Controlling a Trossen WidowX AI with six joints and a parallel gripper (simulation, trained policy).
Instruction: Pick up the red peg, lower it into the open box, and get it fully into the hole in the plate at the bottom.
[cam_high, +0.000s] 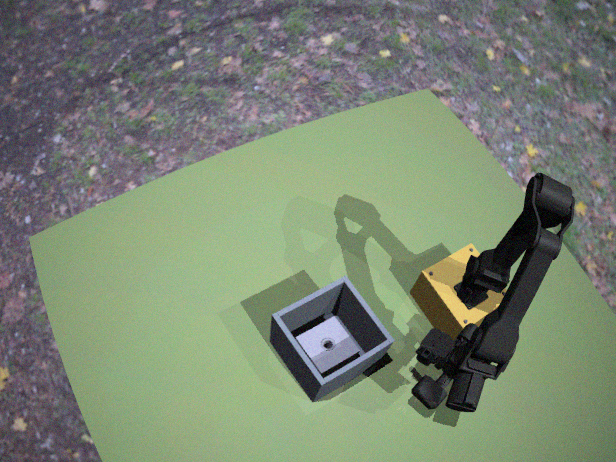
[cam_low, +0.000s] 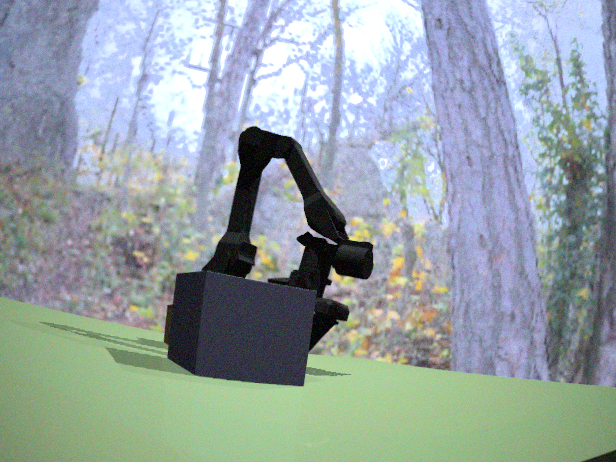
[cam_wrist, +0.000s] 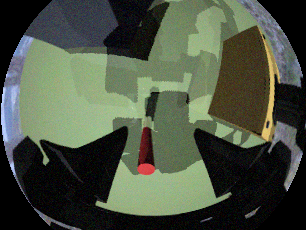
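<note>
The red peg lies 20 mm to the left of my gripper tip and 10 mm ahead of it. Round my gripper tip: grey plate 170 mm ahead, 160 mm to the right.
</note>
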